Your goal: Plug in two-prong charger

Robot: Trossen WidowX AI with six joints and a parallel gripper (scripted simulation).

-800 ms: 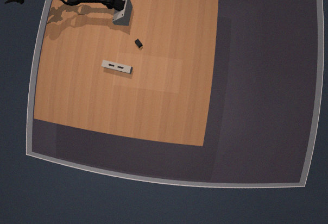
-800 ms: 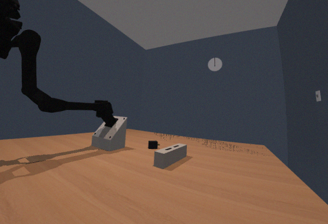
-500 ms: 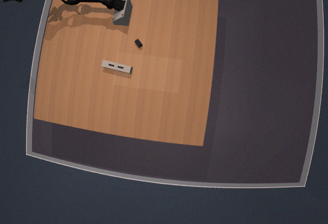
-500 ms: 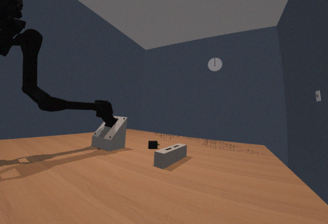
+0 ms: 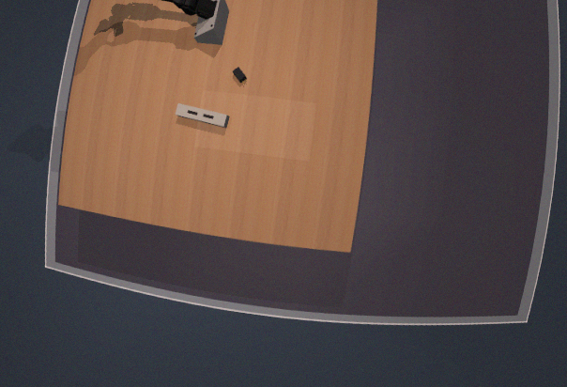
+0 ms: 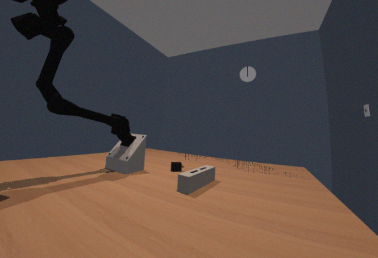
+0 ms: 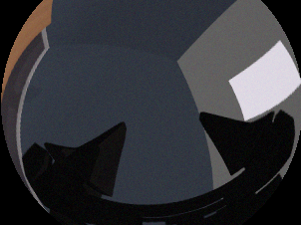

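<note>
Right now my gripper tip is 7 cm short of the black two-prong charger, 67 cm to the right of it and 61 cm above it.
</note>
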